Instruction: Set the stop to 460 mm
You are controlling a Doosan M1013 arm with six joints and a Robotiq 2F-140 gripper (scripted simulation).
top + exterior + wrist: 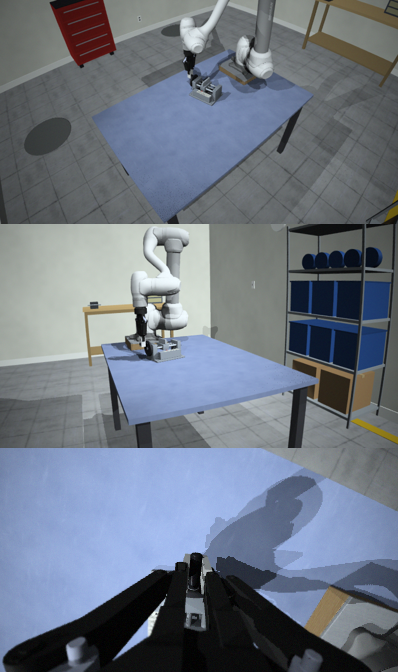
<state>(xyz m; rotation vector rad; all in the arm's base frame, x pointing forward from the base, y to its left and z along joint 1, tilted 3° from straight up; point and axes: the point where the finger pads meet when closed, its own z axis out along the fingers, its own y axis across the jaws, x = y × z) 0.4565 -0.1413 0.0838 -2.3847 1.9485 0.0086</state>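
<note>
The black handwheel lies 2 cm to the left of my hand and 2 cm below it. From my hand the other things lie so: grey stop block: 14 cm to the left, 3 cm below, 2 cm behind.
</note>
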